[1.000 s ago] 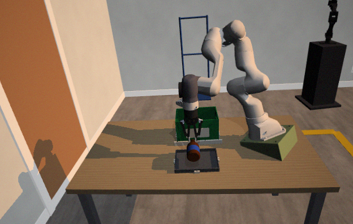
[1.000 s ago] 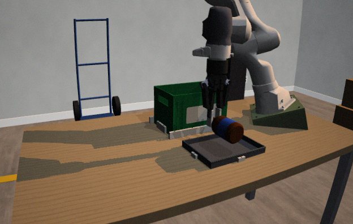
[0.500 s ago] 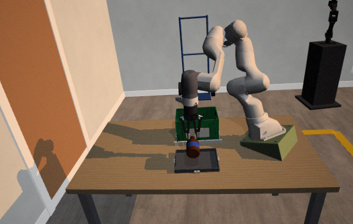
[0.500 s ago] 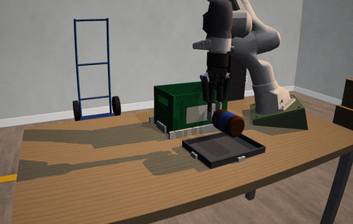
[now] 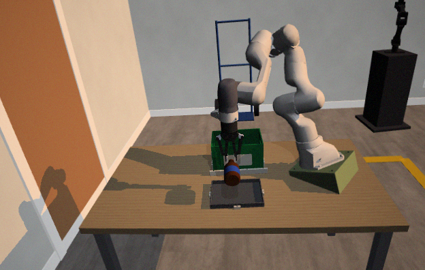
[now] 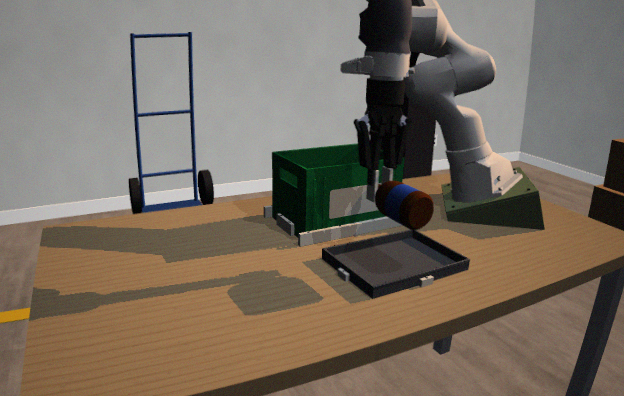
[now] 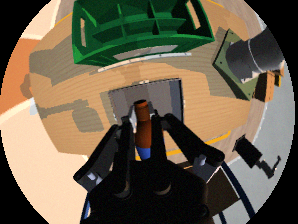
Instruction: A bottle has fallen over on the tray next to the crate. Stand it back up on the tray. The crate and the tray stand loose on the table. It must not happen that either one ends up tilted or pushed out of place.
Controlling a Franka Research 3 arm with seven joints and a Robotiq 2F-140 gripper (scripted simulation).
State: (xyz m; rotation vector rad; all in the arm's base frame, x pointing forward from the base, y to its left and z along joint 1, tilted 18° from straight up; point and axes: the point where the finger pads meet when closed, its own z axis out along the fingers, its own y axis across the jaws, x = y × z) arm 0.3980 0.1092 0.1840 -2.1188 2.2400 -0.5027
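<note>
My hand is 50 mm to the right of the bottle and 20 mm above it. Round my hand: green crate: 220 mm to the right, 80 mm below, 50 mm behind; then tray: 150 mm below, 50 mm to the left, 10 mm behind.
</note>
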